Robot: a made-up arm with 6 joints.
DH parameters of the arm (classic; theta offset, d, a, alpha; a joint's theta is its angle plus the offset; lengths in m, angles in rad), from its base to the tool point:
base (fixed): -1.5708 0.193 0 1.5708
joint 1: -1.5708 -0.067 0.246 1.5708
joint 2: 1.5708 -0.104 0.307 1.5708
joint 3: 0 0.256 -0.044 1.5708
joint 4: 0 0.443 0.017 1.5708
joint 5: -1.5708 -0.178 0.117 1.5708
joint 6: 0 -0.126 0.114 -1.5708
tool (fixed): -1.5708 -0.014 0 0
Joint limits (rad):
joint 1: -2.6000..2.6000
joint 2: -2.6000..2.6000
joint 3: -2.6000..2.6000
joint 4: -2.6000..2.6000
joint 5: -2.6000..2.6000
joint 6: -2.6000..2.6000
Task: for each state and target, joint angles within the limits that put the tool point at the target. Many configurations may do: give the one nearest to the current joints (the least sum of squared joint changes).
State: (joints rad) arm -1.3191 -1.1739 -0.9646 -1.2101 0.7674 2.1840
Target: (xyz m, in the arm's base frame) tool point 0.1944 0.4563 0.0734
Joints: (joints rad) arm -2.2431 -0.9852 -1.0838 -1.2113 0.4969 2.0419
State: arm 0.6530 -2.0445 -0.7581 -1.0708 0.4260 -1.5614
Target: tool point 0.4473 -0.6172 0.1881
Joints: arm 0.4334 -2.1265 -0.8673 -0.8842 0.2318 -1.4963
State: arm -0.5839 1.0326 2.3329 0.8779 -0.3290 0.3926
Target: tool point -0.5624 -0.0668 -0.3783
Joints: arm -0.1035 0.2288 2.0509 0.9830 -0.1167 0.1322
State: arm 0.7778 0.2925 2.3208 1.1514 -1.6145 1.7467
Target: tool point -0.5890 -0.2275 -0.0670
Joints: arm 0.7698 0.1540 2.3433 1.1384 -1.5834 1.7707
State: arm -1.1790 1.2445 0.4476 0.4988 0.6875 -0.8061
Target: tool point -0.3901 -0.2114 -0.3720
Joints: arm -1.8214 1.8712 0.2648 0.5427 0.8081 -0.8611
